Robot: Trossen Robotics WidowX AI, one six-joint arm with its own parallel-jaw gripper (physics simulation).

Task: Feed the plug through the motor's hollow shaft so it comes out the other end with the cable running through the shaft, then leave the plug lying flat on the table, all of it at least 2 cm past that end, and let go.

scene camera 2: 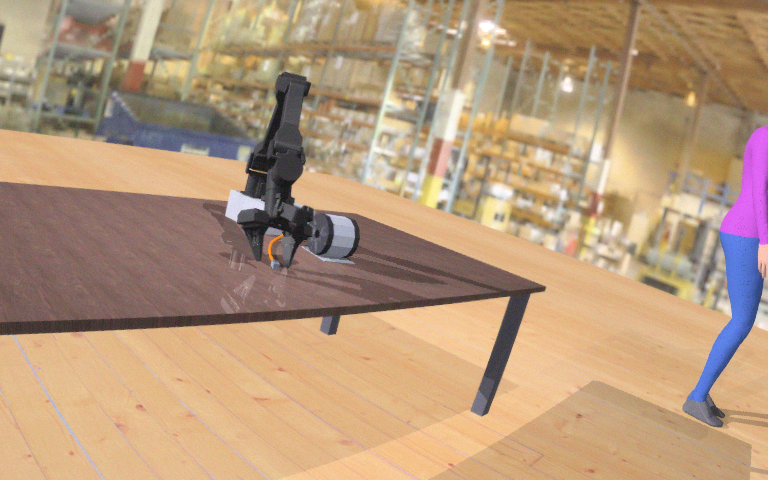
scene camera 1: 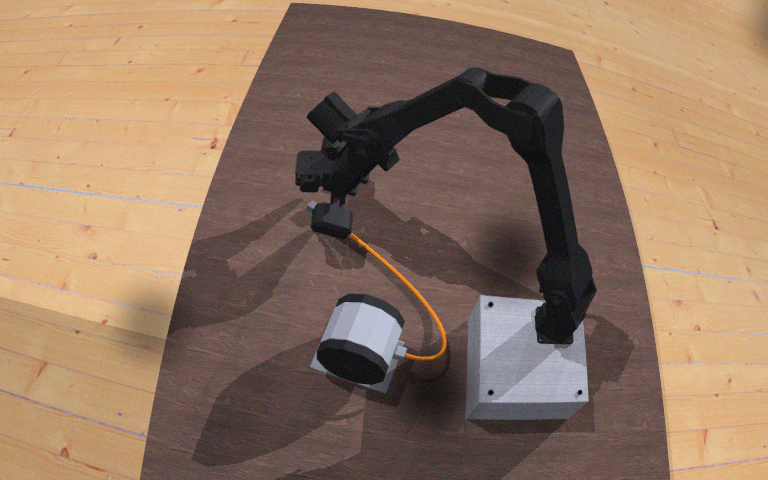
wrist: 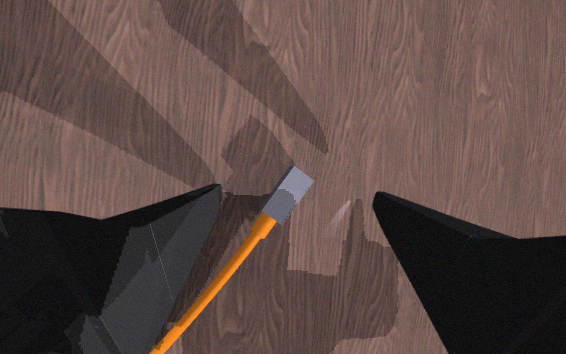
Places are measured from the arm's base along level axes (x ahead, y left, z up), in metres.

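Where they show: gripper, fingertip midpoint: (scene camera 2: 273, 264) (scene camera 1: 316, 205) (wrist: 298, 195); arm's base at its link origin: (scene camera 2: 254, 195) (scene camera 1: 554, 326).
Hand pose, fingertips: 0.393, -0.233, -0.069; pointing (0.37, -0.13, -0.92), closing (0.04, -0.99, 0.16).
Each offset is from my fingertips to the top centre of the thing, as dx, dy, dz. "*": to the spot under its first point. Level surfaces: height alone.
The small grey plug {+0.000, +0.007, +0.005} (scene camera 1: 312, 205) (scene camera 2: 275, 264) (wrist: 288, 195) appears to lie on the table, slanted between the fingertips and a little nearer the left one in the wrist view. My gripper (scene camera 2: 272, 262) (wrist: 298, 195) is open around it, with a gap on both sides. The orange cable (scene camera 1: 419, 297) (scene camera 2: 271, 247) (wrist: 215, 285) curves from the plug to a grey fitting {* -0.152, +0.286, +0.052} (scene camera 1: 399, 350) on the motor's side. The motor {* -0.097, +0.292, +0.094} (scene camera 1: 362, 336) (scene camera 2: 339, 236) is a pale drum with black ends, lying sideways on a base plate. A small dark spot shows mid-face on its end in scene camera 2; whether the shaft opens there is unclear.
The arm's pale mounting block (scene camera 1: 523, 362) (scene camera 2: 240, 204) stands to the right of the motor in scene camera 1, with the cable loop between them. The dark wooden table {dz -0.009} (scene camera 1: 430, 50) (scene camera 2: 113, 266) carries everything. A person (scene camera 2: 747, 283) stands beyond the table.
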